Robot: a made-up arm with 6 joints. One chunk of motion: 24 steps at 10 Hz.
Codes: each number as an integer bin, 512 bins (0 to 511) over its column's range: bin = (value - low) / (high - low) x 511, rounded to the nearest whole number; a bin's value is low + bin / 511 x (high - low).
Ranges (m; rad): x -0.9..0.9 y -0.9..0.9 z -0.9..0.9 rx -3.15..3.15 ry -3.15..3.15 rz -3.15..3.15
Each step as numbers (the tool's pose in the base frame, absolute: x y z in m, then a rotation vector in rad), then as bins.
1 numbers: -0.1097 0.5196 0.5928 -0.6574 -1.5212 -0.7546
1 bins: 224 403 424 202 132 194
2 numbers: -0.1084 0.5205 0.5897 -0.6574 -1.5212 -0.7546
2 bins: 225 403 423 202 132 194
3 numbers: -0.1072 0.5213 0.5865 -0.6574 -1.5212 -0.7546
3 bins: 225 403 422 202 132 194
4 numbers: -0.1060 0.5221 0.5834 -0.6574 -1.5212 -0.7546
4 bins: 225 404 421 202 132 194
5 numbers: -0.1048 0.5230 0.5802 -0.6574 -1.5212 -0.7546
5 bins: 226 404 420 202 132 194
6 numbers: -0.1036 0.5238 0.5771 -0.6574 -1.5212 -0.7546
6 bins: 226 404 419 202 132 194
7 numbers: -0.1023 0.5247 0.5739 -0.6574 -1.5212 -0.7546
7 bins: 226 404 418 202 132 194
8 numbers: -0.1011 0.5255 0.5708 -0.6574 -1.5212 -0.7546
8 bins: 227 405 418 202 132 194
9 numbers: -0.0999 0.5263 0.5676 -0.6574 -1.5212 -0.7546
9 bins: 227 405 417 202 132 194
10 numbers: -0.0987 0.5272 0.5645 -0.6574 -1.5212 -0.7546
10 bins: 227 405 416 202 132 194
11 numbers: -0.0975 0.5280 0.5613 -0.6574 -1.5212 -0.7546
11 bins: 228 405 415 202 132 194
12 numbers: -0.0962 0.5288 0.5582 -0.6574 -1.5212 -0.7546
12 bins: 228 406 414 202 132 194
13 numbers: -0.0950 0.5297 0.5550 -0.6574 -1.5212 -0.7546
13 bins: 229 406 413 202 132 194
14 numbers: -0.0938 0.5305 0.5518 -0.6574 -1.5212 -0.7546
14 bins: 229 406 412 202 132 194
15 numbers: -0.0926 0.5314 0.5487 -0.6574 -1.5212 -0.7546
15 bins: 229 406 411 202 132 194
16 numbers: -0.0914 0.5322 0.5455 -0.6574 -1.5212 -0.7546
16 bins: 230 407 410 202 132 194
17 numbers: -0.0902 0.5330 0.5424 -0.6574 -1.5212 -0.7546
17 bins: 230 407 409 202 132 194
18 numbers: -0.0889 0.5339 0.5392 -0.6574 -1.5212 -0.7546
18 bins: 230 407 409 202 132 194
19 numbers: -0.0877 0.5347 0.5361 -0.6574 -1.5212 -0.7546
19 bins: 231 407 408 202 132 194
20 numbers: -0.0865 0.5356 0.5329 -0.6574 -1.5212 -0.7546
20 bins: 231 408 407 202 132 194
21 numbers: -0.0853 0.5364 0.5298 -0.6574 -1.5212 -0.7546
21 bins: 231 408 406 202 132 194
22 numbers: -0.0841 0.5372 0.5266 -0.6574 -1.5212 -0.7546
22 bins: 232 408 405 202 132 194
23 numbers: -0.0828 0.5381 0.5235 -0.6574 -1.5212 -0.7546
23 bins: 232 408 404 202 132 194
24 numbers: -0.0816 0.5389 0.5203 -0.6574 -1.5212 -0.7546
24 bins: 232 408 403 202 132 194
